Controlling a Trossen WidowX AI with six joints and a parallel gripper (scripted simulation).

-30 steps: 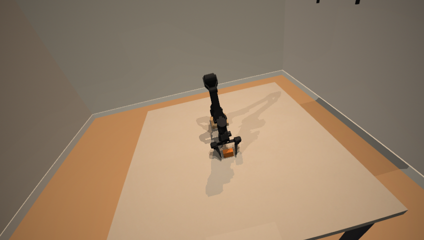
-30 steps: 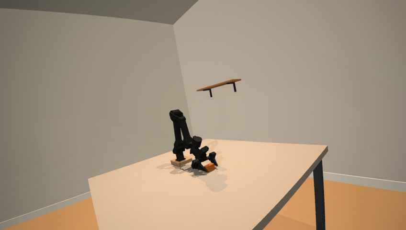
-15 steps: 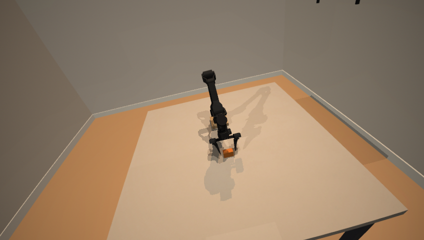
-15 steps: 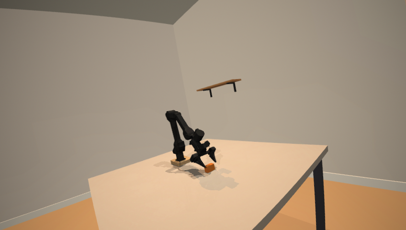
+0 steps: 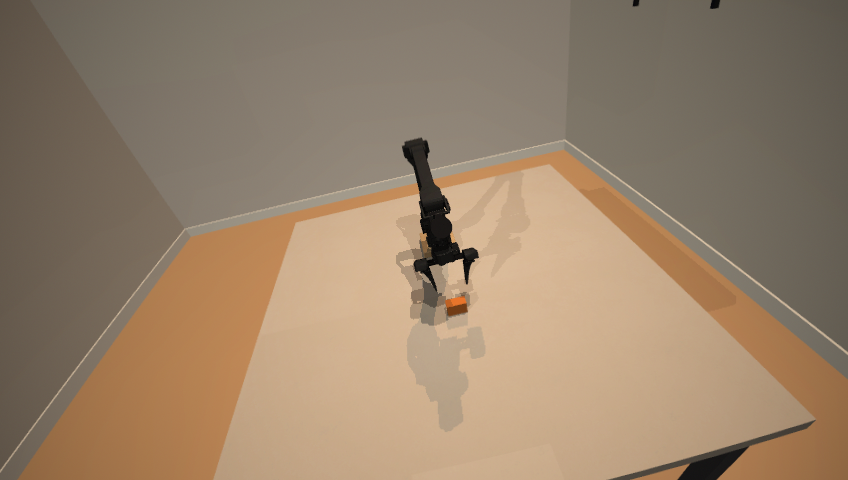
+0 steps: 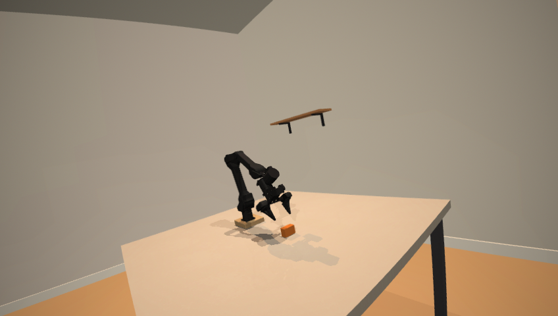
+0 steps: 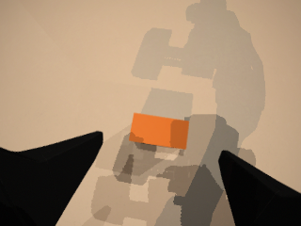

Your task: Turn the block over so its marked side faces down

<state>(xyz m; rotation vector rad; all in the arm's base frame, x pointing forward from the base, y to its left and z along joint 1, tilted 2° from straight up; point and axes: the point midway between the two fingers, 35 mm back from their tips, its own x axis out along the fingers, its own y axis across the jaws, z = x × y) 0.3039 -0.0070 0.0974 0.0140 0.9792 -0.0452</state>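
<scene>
Now: the block 10 mm ahead of my gripper tip and 60 mm below it.
</scene>
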